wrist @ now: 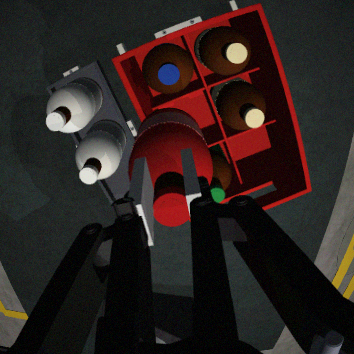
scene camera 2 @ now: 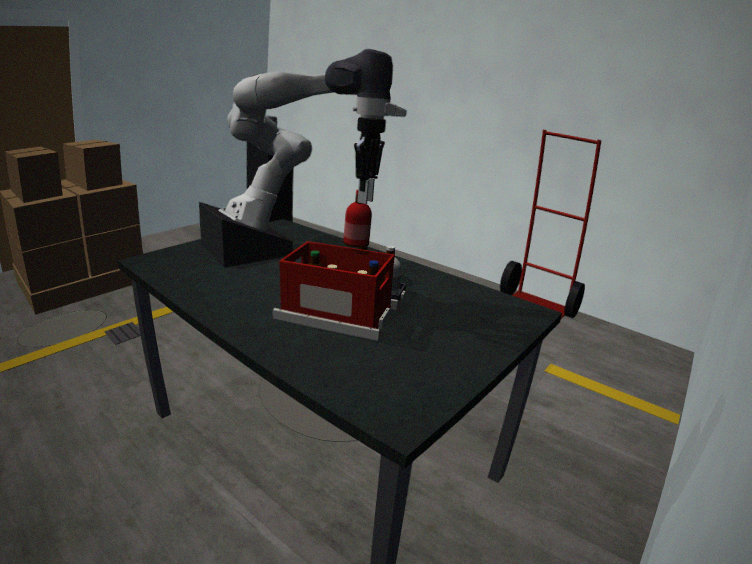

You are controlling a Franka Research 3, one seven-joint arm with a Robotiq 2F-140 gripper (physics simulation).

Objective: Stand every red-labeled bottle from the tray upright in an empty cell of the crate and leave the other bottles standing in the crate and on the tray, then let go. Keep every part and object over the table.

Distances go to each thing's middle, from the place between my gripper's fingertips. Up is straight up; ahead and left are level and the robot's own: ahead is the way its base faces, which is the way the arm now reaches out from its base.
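The blue-capped bottle (wrist: 167, 68) is 50 mm ahead of my hand, 10 mm to the right of it and 240 mm below it. I find the pale crate rail (scene camera 2: 345, 328) 170 mm to the right of my hand, 310 mm below it and 10 mm ahead of it; going by their middles, the rail is the farthest from my hand of the things named here. Measured from my hand again, the green-capped bottle (wrist: 221, 176) is 120 mm behind, 70 mm to the right and 240 mm below. Then there is the red-labeled bottle (scene camera 2: 358, 217), which is 20 mm behind my hand and 50 mm below it. Going by their middles, the red-labeled bottle is the nearest to my hand of the things named here.
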